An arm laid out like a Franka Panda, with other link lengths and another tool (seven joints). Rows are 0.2 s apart.
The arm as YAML. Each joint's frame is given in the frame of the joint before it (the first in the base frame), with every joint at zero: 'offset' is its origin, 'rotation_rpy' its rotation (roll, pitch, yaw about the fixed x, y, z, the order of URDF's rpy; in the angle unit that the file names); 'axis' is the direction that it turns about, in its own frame. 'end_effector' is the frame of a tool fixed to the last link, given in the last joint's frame.
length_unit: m
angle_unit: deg
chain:
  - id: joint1
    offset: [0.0, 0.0, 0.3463]
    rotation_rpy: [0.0, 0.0, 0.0]
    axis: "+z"
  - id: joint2
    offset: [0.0, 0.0, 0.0]
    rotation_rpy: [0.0, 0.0, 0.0]
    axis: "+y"
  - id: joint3
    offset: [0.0, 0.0, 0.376]
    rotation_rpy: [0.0, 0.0, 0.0]
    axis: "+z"
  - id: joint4
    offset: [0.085, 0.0, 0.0]
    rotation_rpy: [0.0, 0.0, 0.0]
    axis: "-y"
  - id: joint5
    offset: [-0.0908, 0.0, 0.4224]
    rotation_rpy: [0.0, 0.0, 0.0]
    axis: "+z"
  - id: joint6
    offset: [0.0, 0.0, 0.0]
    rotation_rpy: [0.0, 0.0, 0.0]
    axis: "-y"
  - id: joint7
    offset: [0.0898, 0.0, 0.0]
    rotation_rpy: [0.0, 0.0, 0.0]
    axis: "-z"
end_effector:
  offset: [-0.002, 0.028, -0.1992]
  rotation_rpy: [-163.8, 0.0, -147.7]
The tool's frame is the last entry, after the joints.
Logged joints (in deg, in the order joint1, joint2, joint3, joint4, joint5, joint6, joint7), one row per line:
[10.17 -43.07 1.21 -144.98 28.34 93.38 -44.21]
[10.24 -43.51 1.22 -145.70 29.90 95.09 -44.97]
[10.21 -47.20 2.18 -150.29 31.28 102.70 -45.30]
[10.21 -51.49 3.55 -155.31 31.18 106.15 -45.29]
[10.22 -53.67 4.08 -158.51 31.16 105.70 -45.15]
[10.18 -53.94 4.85 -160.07 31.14 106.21 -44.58]
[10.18 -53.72 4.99 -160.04 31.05 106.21 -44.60]
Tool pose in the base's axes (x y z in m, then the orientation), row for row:
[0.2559 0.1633 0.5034 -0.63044 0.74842 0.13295 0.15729]
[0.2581 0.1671 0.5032 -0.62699 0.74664 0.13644 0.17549]
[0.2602 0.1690 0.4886 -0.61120 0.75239 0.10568 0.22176]
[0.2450 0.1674 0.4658 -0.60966 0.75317 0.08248 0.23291]
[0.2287 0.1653 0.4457 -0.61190 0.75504 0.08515 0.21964]
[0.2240 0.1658 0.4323 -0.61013 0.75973 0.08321 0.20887]
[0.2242 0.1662 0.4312 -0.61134 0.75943 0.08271 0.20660]
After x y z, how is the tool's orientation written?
As a quaternion, x y z w.
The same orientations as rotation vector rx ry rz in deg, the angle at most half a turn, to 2 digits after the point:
[-103.36 122.70 21.80]
[-101.76 121.18 22.14]
[-96.76 119.12 16.73]
[-95.96 118.54 12.98]
[-96.98 119.67 13.50]
[-97.26 121.10 13.26]
[-97.57 121.20 13.20]

